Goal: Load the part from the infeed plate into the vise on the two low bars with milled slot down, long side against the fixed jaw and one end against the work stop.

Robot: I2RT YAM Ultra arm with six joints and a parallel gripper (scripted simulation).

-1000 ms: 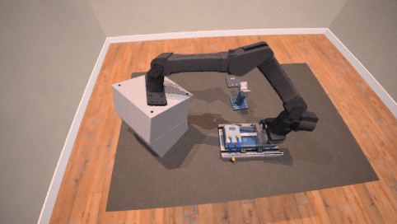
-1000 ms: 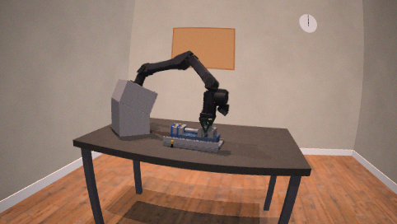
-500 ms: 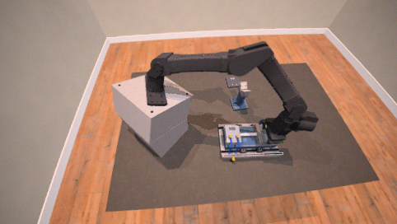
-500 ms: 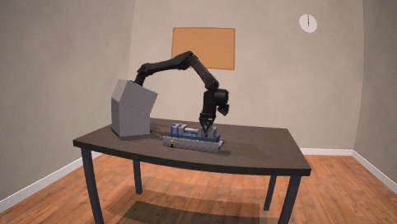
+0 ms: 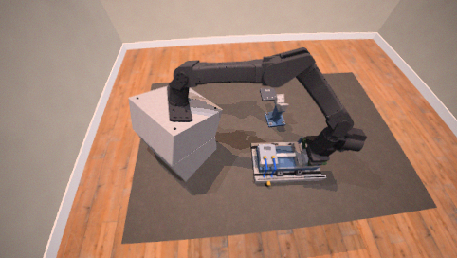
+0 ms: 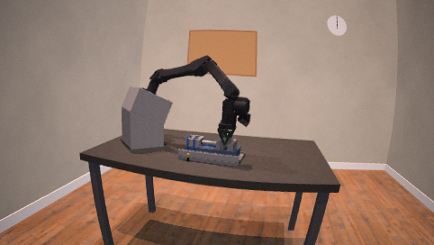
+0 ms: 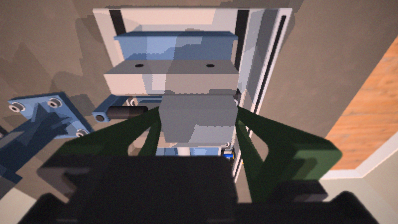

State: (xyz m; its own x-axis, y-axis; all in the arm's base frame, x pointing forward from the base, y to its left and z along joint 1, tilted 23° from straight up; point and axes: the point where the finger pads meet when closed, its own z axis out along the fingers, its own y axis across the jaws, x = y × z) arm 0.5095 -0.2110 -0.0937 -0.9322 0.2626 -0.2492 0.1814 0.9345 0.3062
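The part is 10 mm below my hand. The rest, counted from my hand: moving jaw: 30 mm behind, 30 mm to the left, 20 mm below; then fixed jaw: 30 mm ahead, 10 mm to the left, 20 mm below; then work stop: 10 mm ahead, 60 mm to the left, 10 mm below.
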